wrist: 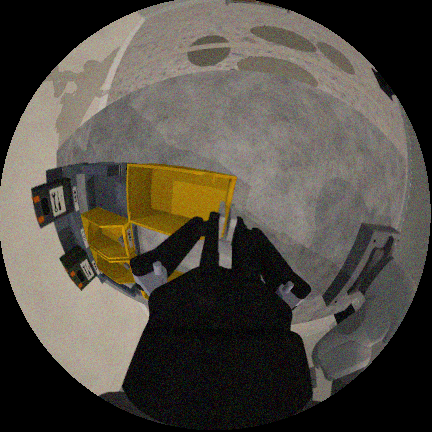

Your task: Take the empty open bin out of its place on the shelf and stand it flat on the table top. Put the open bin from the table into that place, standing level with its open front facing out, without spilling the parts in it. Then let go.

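Where they show: gripper, fingertip midpoint: (225,210); arm's base, link origin: (372,268).
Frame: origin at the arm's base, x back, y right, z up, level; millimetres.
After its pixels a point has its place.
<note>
A large yellow open bin (195,197) @(x -565, y 175, z -57 mm) is left of the middle of the wrist view, beside the blue-grey shelf (107,192) @(x -827, y 193, z -54 mm). The inside that shows holds no parts. My gripper (225,210) @(x -507, y 158, z -41 mm) is closed to a narrow gap at the bin's near right corner, with its right wall between the pads; the black fingers hide the lower end of that wall. Smaller-looking yellow bins (107,235) @(x -886, y 52, z -50 mm) (116,271) @(x -866, y -69, z -14 mm) sit by the shelf at the lower left. Another yellow piece (175,275) @(x -631, y -26, z -40 mm) shows partly behind the left finger linkage. What is in these cannot be made out.
Two dark boxes with orange marks (52,202) @(x -868, y 214, z 108 mm) (78,269) @(x -908, y 9, z 101 mm) are at the shelf's outer side on the left. The grey table top (280,135) @(x -411, y 295, z -60 mm) spreads ahead and right. A grey bracket (350,260) @(x -132, y 28, z -38 mm) and rounded grey arm parts (367,320) are at the lower right.
</note>
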